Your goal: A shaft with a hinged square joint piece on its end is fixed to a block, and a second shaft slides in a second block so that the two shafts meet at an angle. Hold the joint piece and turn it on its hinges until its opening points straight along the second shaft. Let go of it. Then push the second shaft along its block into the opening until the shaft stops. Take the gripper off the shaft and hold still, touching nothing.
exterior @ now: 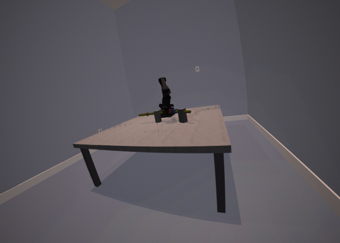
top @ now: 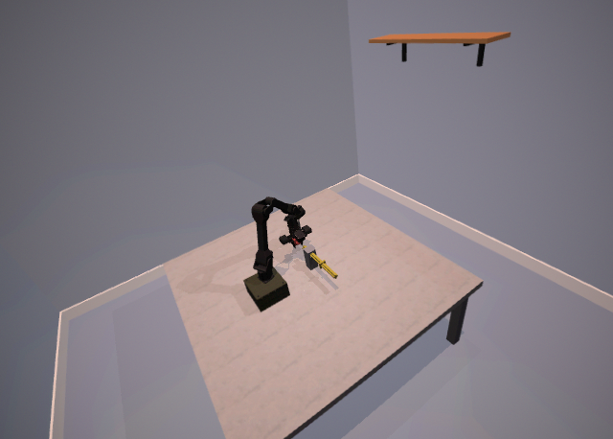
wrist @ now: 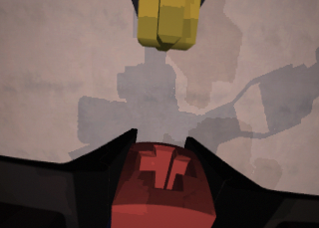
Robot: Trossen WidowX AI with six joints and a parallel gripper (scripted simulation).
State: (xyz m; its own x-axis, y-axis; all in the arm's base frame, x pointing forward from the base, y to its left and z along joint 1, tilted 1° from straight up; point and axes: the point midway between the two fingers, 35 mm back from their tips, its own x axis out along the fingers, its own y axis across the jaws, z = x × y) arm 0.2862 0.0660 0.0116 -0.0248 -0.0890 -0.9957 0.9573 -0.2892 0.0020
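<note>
The red joint piece lies 10 mm ahead of my gripper tip, 20 mm to the left of it and 40 mm above it.
</note>
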